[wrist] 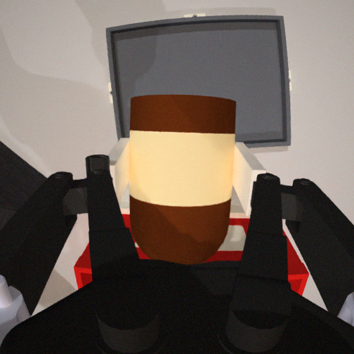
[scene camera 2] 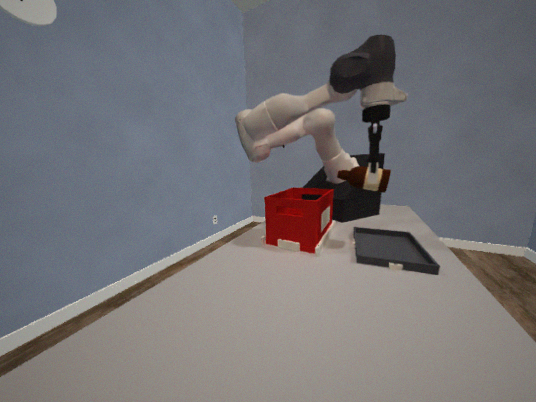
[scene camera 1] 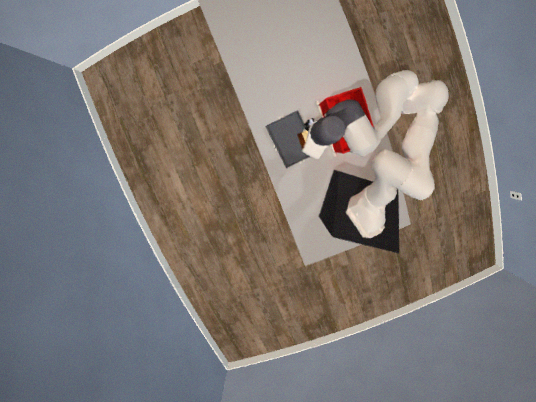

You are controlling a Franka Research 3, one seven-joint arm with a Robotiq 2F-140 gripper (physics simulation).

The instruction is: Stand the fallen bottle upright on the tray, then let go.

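Observation:
A brown bottle [scene camera 1: 301,139] [scene camera 2: 355,176] [wrist: 182,167] with a cream label lies nearly level in the air, well above the table. In scene camera 2 its neck points left, toward the crate's side, and its base points right. My gripper [scene camera 2: 373,176] [wrist: 181,156] is shut on the bottle at the label, one pale fingertip on each side. The dark grey tray [scene camera 1: 284,137] [scene camera 2: 385,246] [wrist: 200,65] lies flat on the table, lower than the bottle. In the wrist view the bottle's base end overlaps the near part of the tray. In scene camera 1 the arm hides most of the bottle.
A red crate [scene camera 1: 366,107] [scene camera 2: 290,226] [wrist: 295,270] stands on the table beside the tray, on the side of the bottle's neck. The arm reaches over it. The black robot base [scene camera 1: 332,210] [scene camera 2: 357,204] stands at the table's far end in scene camera 2. The tray has a low raised rim.

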